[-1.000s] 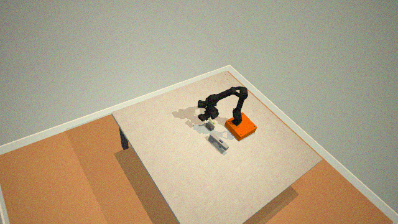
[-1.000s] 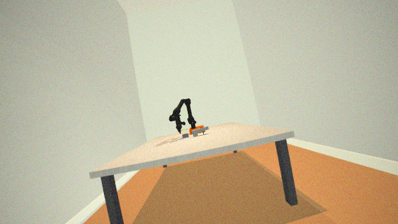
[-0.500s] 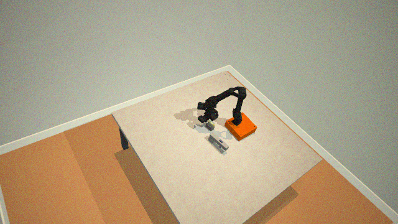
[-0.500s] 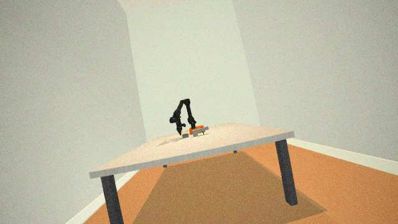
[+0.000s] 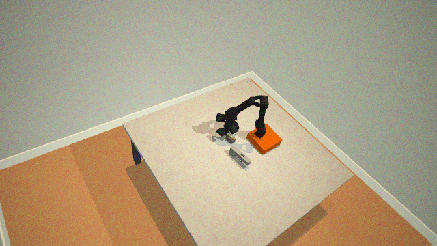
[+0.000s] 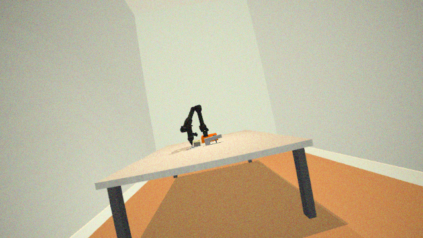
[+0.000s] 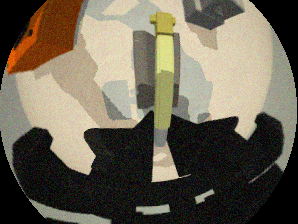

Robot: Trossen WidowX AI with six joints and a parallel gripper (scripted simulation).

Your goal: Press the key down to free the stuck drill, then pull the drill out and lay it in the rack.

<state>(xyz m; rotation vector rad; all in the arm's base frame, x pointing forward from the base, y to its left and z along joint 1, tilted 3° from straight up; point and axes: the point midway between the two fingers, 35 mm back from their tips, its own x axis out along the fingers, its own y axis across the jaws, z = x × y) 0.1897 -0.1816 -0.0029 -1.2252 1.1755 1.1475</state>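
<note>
Now: gripper tip 40 mm to the right of the yellow-green drill and 40 mm below it. The rest, counted from my gripper tip: rack (50 mm to the left).
</note>
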